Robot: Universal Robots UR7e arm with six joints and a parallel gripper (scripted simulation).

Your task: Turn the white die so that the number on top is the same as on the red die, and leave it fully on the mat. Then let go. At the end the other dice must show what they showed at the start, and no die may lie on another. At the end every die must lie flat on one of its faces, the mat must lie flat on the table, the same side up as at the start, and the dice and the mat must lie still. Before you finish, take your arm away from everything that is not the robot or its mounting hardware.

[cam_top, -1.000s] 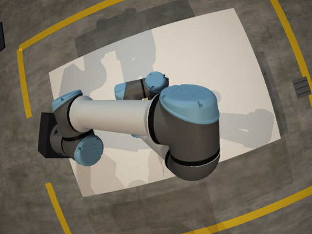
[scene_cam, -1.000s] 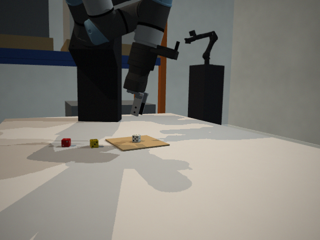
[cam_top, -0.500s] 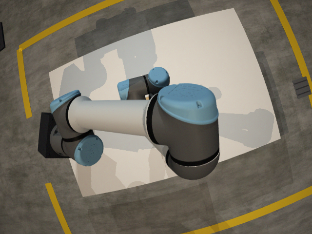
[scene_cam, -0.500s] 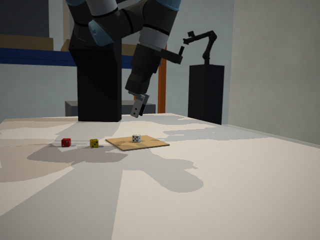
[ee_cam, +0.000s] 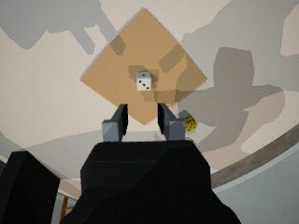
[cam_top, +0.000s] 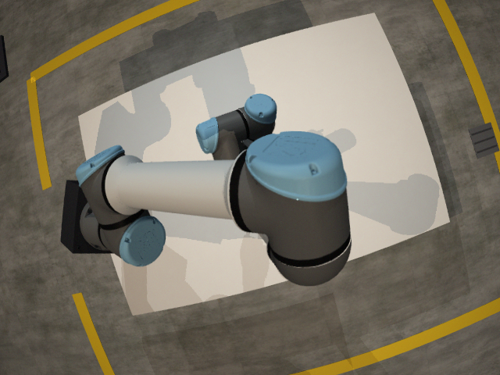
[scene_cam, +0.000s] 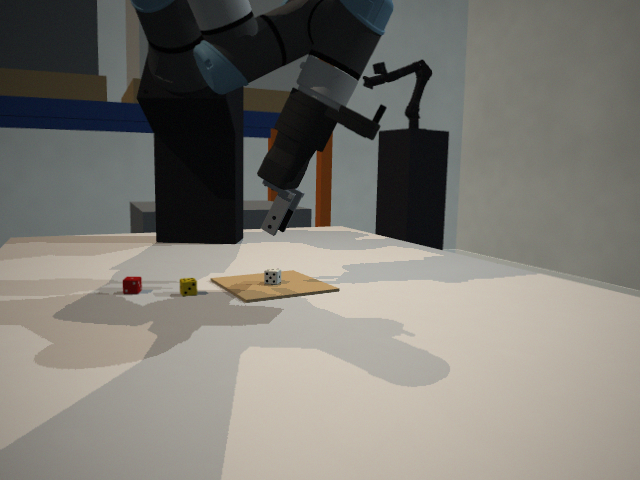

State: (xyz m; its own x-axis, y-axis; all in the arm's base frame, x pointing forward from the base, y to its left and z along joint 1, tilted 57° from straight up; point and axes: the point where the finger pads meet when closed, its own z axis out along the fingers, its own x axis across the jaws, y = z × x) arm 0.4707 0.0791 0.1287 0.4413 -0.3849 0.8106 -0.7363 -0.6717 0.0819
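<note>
Right now my hand is 80 mm above the white die and 10 mm to the left of it. From my hand the other things lie so: yellow die: 130 mm to the right, 90 mm below, 10 mm behind; then red die: 190 mm to the right, 90 mm below, 50 mm behind; then tan mat: 90 mm below, 10 mm to the right.
</note>
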